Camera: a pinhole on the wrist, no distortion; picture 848 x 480 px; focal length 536.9 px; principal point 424.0 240.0 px. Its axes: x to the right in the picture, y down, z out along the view. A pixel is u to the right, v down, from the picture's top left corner.
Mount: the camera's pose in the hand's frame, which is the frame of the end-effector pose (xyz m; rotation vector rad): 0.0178 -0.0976 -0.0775 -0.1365 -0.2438 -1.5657
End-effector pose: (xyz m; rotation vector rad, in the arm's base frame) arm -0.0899 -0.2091 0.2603 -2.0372 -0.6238 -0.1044
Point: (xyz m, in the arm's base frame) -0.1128 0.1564 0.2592
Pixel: 650.4 436.9
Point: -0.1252 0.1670 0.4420
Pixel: outside the picture
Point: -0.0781 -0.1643 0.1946
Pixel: 127.5 238.2
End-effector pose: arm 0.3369 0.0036 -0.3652 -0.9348 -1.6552 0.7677
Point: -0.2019 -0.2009 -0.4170
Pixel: 621.4 155.6
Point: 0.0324 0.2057 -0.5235
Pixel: 225.8 432.6
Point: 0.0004 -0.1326 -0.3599
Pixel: 617.4 166.4
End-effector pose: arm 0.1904 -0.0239 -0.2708 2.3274 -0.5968 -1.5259
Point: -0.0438 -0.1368 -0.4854
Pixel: 360.7 448.6
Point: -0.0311 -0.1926 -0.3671
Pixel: 193.4 367.6
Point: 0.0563 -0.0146 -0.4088
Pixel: 448.4 361.3
